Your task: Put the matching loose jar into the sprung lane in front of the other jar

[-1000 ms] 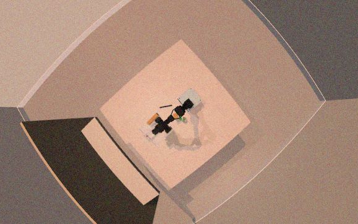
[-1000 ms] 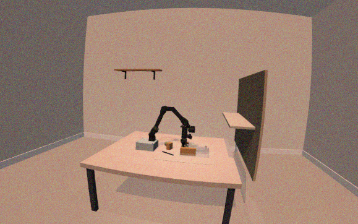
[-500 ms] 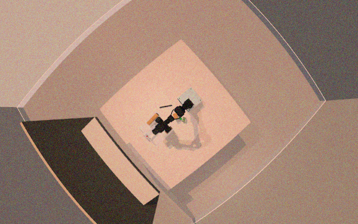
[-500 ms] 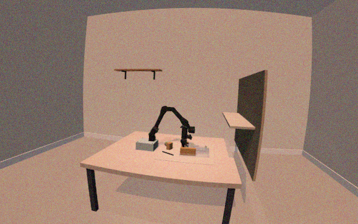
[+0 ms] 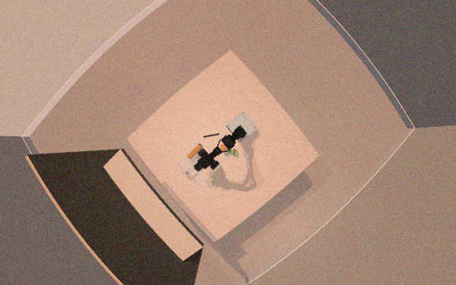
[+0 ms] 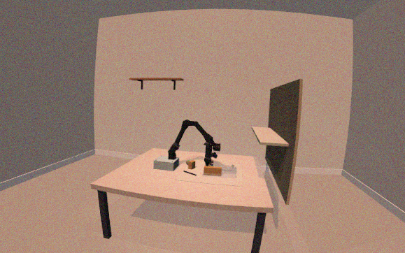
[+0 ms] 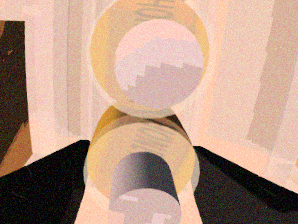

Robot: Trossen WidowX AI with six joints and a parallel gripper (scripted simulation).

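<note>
The pusher lane is 15 cm ahead of my gripper tip, 1 cm to the right of it and 2 cm below it. Round my gripper tip: shelf (50 cm ahead, 1 cm to the left, 33 cm above); black stick (13 cm behind, 14 cm to the right, 3 cm below).
</note>
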